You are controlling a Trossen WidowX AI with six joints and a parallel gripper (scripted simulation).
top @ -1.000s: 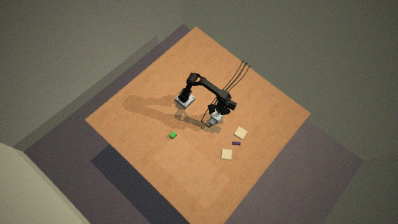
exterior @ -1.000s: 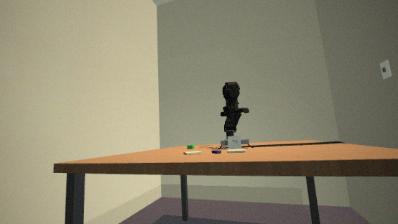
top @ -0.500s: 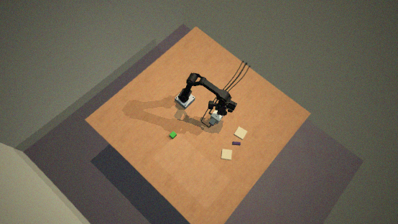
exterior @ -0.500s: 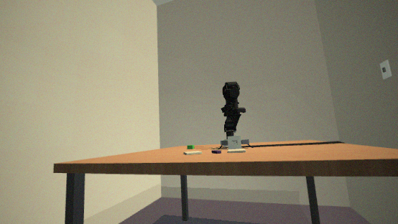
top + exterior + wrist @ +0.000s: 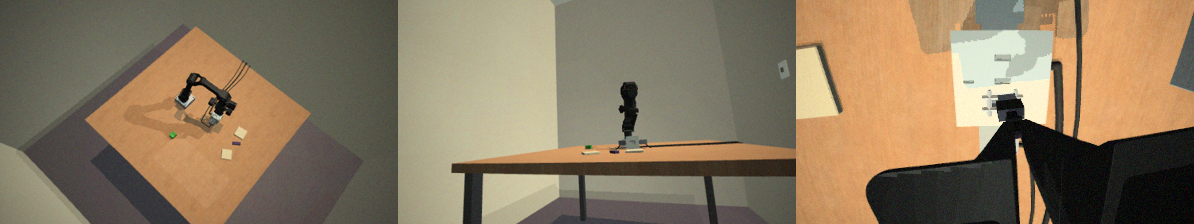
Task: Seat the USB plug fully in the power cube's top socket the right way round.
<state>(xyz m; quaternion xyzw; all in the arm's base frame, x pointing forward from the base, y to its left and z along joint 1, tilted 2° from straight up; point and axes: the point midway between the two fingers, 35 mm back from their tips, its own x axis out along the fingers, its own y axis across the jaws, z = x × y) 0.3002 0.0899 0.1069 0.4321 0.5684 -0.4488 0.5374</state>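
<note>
Now: gripper tip 20 mm above the black USB plug. From my gripper tip the other things lie so: green cube (140 mm behind, 360 mm to the right, 120 mm below); then purple block (260 mm ahead, 60 mm to the right, 130 mm below).
</note>
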